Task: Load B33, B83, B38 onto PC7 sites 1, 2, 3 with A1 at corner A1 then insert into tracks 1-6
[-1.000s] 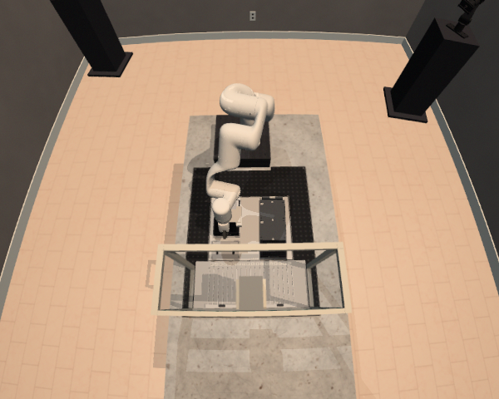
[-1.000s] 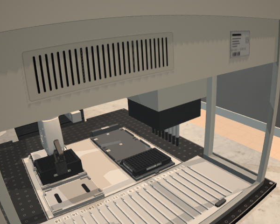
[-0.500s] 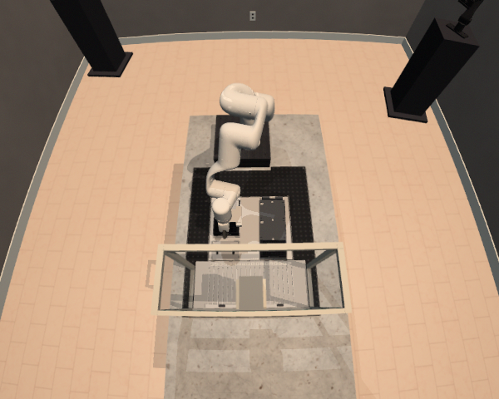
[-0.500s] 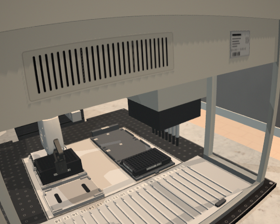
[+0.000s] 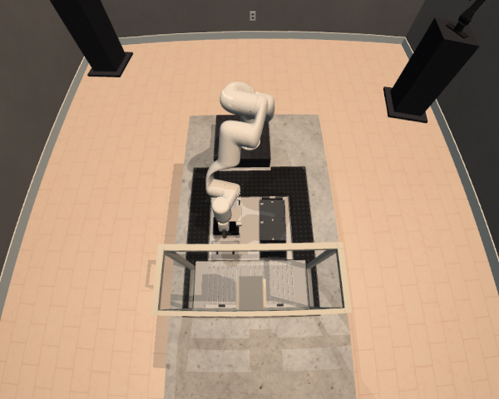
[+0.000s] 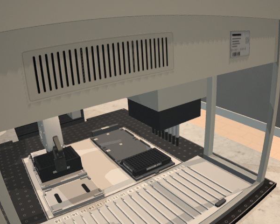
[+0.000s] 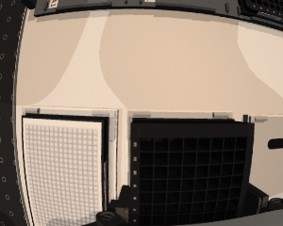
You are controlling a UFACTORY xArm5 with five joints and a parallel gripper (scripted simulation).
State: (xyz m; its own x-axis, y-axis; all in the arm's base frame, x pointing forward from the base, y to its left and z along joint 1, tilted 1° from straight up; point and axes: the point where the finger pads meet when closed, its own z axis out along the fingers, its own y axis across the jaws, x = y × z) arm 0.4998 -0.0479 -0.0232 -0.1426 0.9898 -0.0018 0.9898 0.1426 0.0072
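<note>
My gripper is now 30 mm past the plate carrier, 240 mm to the right of it and 40 mm above it. From my hand the other things lie so: plate: 80 mm ahead, 250 mm to the left, 40 mm below.
</note>
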